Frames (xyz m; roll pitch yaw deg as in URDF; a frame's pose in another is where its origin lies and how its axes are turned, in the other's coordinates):
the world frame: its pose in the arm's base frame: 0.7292 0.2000 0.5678 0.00 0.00 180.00
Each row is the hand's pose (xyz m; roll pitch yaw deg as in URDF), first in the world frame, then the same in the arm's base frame.
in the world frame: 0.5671 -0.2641 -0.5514 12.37 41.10 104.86
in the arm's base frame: 0.1621 0.4641 0.0164 12.37 41.10 -75.14
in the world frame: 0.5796 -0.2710 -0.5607 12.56 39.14 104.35
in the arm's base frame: 0.1496 0.4710 0.0071 12.56 39.14 -75.65
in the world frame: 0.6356 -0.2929 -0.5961 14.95 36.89 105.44
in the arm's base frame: 0.0936 0.4929 -0.0283 14.95 36.89 -74.56
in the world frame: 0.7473 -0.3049 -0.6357 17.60 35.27 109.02
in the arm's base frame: -0.0181 0.5049 -0.0679 17.60 35.27 -70.98
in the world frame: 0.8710 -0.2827 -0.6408 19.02 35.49 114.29
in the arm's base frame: -0.1418 0.4827 -0.0730 19.02 35.49 -65.71
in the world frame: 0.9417 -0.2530 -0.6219 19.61 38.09 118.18
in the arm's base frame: -0.2125 0.4530 -0.0541 19.61 38.09 -61.82
